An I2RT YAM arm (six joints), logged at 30 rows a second.
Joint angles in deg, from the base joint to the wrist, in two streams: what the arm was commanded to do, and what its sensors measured. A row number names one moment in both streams.
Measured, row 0:
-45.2 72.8 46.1 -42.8 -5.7 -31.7
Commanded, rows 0 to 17:
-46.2 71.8 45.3 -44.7 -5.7 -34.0
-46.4 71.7 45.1 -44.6 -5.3 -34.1
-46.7 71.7 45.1 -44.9 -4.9 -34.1
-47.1 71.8 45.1 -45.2 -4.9 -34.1
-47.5 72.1 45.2 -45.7 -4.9 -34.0
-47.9 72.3 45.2 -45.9 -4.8 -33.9
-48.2 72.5 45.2 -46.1 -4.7 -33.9
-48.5 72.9 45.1 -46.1 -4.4 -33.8
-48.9 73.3 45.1 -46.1 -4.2 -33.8
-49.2 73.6 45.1 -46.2 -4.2 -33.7
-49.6 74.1 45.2 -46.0 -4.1 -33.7
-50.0 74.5 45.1 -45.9 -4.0 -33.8
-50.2 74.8 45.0 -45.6 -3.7 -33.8
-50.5 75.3 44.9 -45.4 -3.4 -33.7
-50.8 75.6 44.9 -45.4 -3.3 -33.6
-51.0 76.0 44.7 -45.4 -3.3 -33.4
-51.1 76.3 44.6 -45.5 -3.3 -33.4
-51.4 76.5 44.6 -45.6 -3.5 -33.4
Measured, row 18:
-50.8 75.7 44.7 -45.1 -3.4 -32.2
